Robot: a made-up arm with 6 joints.
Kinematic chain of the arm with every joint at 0, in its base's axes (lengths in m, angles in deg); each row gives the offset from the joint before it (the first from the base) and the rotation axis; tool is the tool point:
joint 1: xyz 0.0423 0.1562 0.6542 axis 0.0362 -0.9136 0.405
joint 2: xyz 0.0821 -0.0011 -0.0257 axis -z
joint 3: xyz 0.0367 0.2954 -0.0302 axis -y
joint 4: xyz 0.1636 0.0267 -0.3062 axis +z
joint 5: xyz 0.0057 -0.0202 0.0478 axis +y
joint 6: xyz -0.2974 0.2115 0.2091 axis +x
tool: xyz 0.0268 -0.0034 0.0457
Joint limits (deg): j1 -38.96..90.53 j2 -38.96..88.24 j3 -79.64..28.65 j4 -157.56..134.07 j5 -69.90..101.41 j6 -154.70..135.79
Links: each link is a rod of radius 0.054 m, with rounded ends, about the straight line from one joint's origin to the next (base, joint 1, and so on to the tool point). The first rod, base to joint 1, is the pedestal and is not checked.
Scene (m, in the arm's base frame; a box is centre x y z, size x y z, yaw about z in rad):
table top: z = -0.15
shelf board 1: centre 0.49 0.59 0.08 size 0.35 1 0.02 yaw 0.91
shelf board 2: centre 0.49 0.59 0.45 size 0.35 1 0.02 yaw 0.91
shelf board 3: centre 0.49 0.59 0.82 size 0.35 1 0.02 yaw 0.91
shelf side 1: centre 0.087 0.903 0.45 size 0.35 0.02 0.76 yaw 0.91
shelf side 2: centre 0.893 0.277 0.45 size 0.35 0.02 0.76 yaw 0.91
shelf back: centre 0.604 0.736 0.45 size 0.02 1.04 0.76 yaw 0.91
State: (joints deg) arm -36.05 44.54 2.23 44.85 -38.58 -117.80
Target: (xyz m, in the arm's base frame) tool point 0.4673 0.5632 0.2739
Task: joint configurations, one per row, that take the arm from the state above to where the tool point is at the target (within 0.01 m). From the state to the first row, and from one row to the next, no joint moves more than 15 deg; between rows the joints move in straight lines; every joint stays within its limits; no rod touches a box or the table.
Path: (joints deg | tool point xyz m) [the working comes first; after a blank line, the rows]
Joints at the target: -6.42 54.94 -1.87 2.51 -39.86 -115.37
Straight joint move there: clear.

1: -26.17 48.01 0.86 30.74 -39.01 -116.99 | 0.1670 0.4995 0.2361
2: -16.29 51.47 -0.50 16.62 -39.44 -116.18 | 0.3144 0.5402 0.2360
3: -6.42 54.94 -1.87 2.51 -39.86 -115.37 | 0.4673 0.5632 0.2739

